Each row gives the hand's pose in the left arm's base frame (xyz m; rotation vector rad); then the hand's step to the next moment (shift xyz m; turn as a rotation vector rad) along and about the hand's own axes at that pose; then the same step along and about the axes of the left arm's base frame.
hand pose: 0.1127 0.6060 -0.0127 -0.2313 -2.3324 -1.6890
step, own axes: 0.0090 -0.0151 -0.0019 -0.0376 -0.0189 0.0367
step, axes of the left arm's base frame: -0.0125 -0.0067 -0.0105 0.0267 0.0296 -0.0391
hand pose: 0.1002 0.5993 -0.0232 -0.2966 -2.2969 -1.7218
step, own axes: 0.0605 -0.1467 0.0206 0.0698 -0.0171 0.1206
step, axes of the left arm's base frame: -0.1047 -0.0205 -0.1193 -0.0811 0.1117 -0.0253
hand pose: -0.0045 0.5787 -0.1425 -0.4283 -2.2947 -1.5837
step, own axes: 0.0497 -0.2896 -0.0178 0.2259 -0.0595 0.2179
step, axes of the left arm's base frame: -0.1643 -0.1122 -0.2170 -0.2488 0.1985 -0.0276
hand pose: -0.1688 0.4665 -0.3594 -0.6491 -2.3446 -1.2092
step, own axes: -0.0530 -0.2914 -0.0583 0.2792 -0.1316 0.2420
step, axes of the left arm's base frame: -0.1169 -0.2090 -0.1838 -0.3368 0.1929 -0.0564
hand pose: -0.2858 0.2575 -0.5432 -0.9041 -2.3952 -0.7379
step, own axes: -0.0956 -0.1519 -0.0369 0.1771 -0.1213 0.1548
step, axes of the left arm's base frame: -0.0340 -0.1629 -0.0767 -0.2406 0.0990 -0.0487
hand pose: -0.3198 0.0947 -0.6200 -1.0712 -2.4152 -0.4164
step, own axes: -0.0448 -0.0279 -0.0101 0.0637 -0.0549 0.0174
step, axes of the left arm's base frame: 0.0083 -0.0502 -0.0173 -0.0840 0.0112 0.0140
